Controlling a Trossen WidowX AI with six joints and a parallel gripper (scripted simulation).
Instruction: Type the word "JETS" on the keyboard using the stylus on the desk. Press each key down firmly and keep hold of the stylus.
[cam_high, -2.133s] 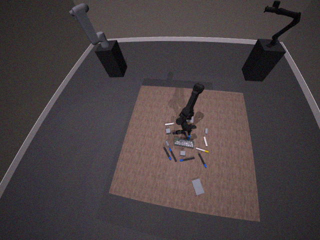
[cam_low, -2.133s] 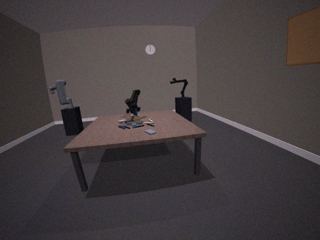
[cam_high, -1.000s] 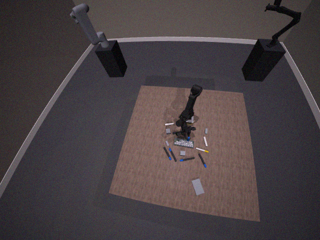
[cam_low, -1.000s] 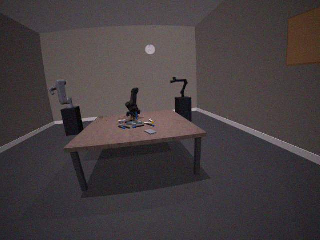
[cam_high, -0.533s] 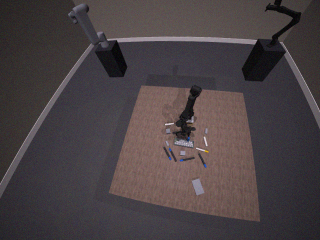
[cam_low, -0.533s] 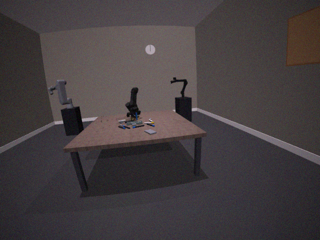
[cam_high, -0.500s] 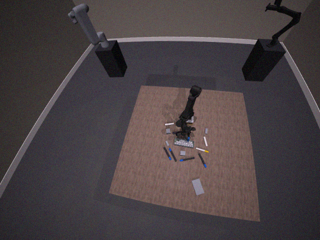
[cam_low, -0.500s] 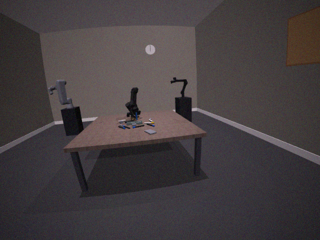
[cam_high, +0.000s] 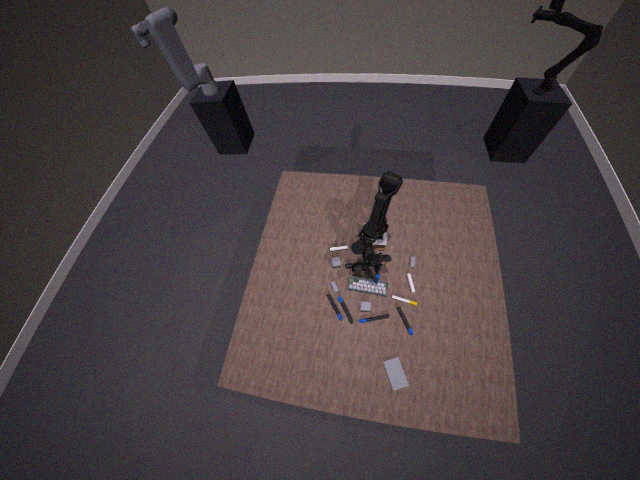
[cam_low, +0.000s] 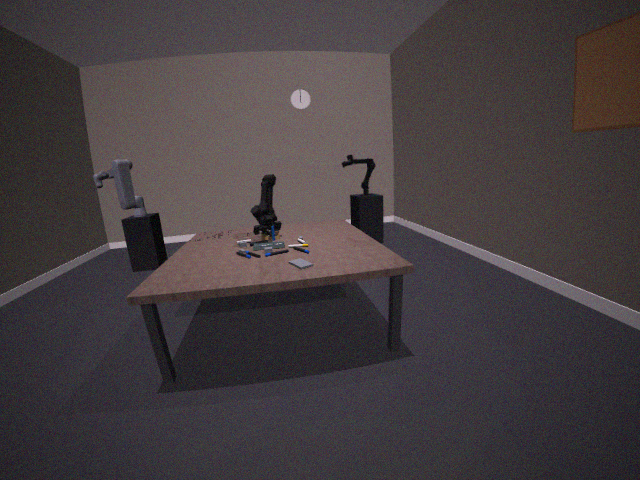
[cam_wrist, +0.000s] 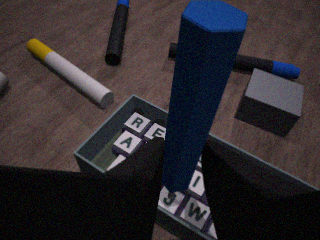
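Now: gripper tip 12 cm short of the grey block, 4 cm to the left of it and 6 cm above it. The rest, counted from my gripper tip: yellow marker (7 cm ahead, 16 cm to the left, 6 cm below); black bar (9 cm behind, 10 cm to the right, 6 cm below); blue stylus (2 cm below).
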